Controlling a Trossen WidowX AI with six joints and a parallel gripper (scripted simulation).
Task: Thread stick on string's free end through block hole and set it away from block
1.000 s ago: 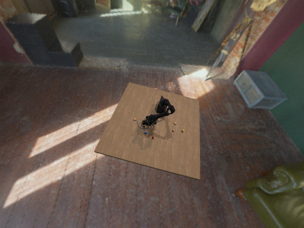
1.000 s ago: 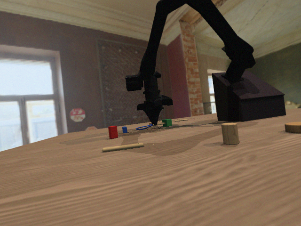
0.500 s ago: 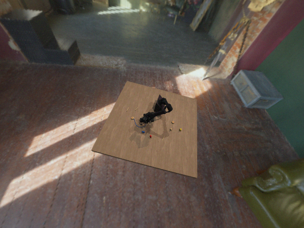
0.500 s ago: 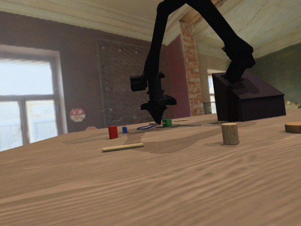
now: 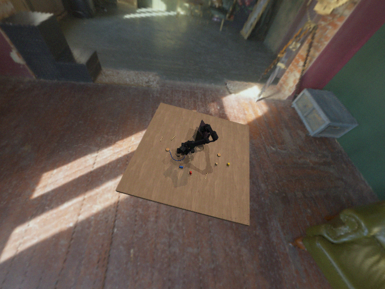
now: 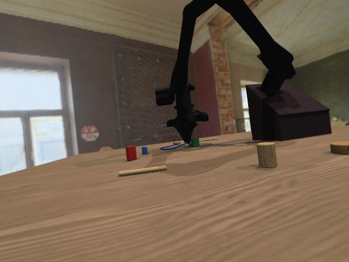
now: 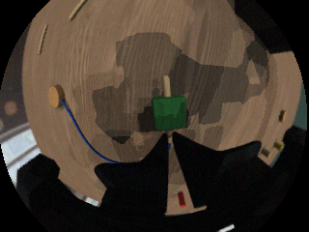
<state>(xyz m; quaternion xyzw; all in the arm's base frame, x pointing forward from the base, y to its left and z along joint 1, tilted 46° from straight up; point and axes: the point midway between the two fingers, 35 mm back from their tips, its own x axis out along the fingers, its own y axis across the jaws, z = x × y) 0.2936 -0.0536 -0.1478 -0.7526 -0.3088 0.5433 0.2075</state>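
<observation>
The green block is 30 mm behind my gripper tip and 10 mm to the right of it. Also, from my gripper tip: blue block: 160 mm ahead, 20 mm to the right; then round wooden button: 200 mm to the right, 30 mm behind, 10 mm below; then red block: 210 mm ahead, 90 mm to the left.
</observation>
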